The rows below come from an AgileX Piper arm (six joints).
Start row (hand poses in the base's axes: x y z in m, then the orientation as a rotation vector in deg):
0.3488 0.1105 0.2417 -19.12 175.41 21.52
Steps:
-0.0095 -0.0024 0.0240 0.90 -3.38 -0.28
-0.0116 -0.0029 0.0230 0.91 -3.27 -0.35
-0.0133 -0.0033 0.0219 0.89 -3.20 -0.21
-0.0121 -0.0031 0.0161 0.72 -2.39 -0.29
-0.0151 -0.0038 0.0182 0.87 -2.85 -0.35
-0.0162 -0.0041 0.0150 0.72 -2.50 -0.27
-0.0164 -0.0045 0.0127 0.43 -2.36 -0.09
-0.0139 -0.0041 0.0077 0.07 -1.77 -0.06
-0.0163 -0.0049 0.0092 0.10 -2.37 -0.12
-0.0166 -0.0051 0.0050 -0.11 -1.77 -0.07
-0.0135 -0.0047 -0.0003 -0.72 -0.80 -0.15
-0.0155 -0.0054 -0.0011 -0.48 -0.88 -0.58
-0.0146 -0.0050 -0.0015 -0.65 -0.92 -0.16
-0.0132 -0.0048 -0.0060 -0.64 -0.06 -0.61
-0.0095 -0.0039 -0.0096 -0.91 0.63 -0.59
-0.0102 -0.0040 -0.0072 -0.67 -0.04 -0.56
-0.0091 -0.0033 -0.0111 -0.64 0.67 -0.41
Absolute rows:
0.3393 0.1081 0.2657 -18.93 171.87 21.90
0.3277 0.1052 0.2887 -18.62 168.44 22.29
0.3144 0.1019 0.3106 -18.51 165.07 22.66
0.3023 0.0988 0.3267 -18.22 162.55 22.98
0.2872 0.0950 0.3449 -17.87 159.54 23.35
0.2710 0.0909 0.3599 -17.62 156.91 23.61
0.2546 0.0864 0.3726 -17.67 154.49 23.55
0.2407 0.0823 0.3803 -17.79 152.75 23.17
0.2244 0.0774 0.3895 -17.89 150.42 22.65
0.2078 0.0723 0.3945 -18.04 148.73 22.03
0.1943 0.0676 0.3942 -18.18 148.15 20.85
0.1788 0.0622 0.3931 -17.69 147.45 19.81
0.1642 0.0572 0.3916 -17.81 146.72 18.71
0.1510 0.0524 0.3856 -17.26 146.86 17.66
0.1415 0.0485 0.3760 -16.78 147.73 16.42
0.1313 0.0445 0.3688 -16.30 147.87 15.35
0.1222 0.0412 0.3577 -15.96 148.69 14.52

